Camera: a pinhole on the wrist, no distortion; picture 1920 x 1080 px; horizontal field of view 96.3 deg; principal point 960.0 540.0 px. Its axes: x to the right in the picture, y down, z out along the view. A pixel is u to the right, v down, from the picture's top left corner.
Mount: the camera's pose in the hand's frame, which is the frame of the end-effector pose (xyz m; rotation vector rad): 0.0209 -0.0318 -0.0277 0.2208 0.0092 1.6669
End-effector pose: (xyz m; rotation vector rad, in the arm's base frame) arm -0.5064 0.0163 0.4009 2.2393 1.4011 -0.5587
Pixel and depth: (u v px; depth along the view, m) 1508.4 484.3 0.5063
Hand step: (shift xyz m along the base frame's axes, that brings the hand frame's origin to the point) 0.1933 -0.3008 -0.4395
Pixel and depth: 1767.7 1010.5 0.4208
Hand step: 0.1324 -0.5038 -0.2477
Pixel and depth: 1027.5 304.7 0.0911
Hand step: -0.0128 0.0227 -0.0858
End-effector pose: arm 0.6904 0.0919 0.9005 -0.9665 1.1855 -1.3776
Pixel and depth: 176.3 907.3 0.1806
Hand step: 0.0912 -0.0121 0.2473
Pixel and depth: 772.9 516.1 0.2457
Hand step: 0.1666 -0.1017 0.1476
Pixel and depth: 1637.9 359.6 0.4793
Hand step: 0.5009 -0.2228 -0.2030
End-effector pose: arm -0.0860 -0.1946 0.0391 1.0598 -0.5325 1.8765
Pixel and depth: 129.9 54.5 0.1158
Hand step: 0.1290 0.0884 0.1197
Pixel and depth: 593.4 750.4 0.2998
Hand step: 0.2910 -0.0758 0.1334
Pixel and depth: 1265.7 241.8 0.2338
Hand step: 0.0359 -0.0952 0.2187
